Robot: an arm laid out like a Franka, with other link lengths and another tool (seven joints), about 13 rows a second.
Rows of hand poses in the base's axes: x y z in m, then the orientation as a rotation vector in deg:
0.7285, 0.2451, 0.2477, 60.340, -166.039, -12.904
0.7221, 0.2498, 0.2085, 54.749, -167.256, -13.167
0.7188, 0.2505, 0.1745, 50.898, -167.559, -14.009
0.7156, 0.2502, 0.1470, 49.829, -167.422, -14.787
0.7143, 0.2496, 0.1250, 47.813, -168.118, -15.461
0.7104, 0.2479, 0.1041, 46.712, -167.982, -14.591
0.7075, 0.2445, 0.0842, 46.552, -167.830, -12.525
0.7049, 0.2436, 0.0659, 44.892, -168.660, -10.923
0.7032, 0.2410, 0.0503, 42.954, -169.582, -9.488
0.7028, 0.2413, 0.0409, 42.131, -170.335, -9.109
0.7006, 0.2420, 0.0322, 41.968, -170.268, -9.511
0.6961, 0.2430, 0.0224, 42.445, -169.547, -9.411
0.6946, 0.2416, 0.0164, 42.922, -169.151, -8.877
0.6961, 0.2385, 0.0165, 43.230, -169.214, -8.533
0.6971, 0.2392, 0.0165, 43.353, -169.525, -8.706
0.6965, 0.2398, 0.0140, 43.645, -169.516, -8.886
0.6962, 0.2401, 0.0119, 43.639, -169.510, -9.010
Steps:
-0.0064, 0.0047, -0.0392, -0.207, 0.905, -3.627
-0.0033, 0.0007, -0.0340, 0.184, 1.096, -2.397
-0.0032, -0.0003, -0.0275, 0.360, 0.554, -0.630
-0.0013, -0.0006, -0.0220, 0.373, 0.066, -1.416
-0.0039, -0.0017, -0.0209, -0.699, 0.381, -0.600
-0.0029, -0.0034, -0.0199, -1.386, -0.023, 0.014
-0.0026, -0.0009, -0.0183, -1.030, -0.467, -1.157
-0.0017, -0.0026, -0.0156, -0.918, -0.489, -1.352
-0.0004, 0.0003, -0.0094, -0.166, -0.532, -0.655
-0.0022, 0.0007, -0.0087, 0.233, 0.148, -0.098
-0.0045, 0.0010, -0.0098, -0.163, 0.543, 0.448
-0.0015, -0.0014, -0.0060, -0.381, 0.187, 0.396
0.0015, -0.0031, 0.0001, -0.182, -0.180, 0.189
0.0010, 0.0007, 0.0000, 0.185, -0.304, 0.006
-0.0006, 0.0006, -0.0025, 0.139, -0.049, 0.177
-0.0003, 0.0003, -0.0021, 0.078, 0.021, -0.006

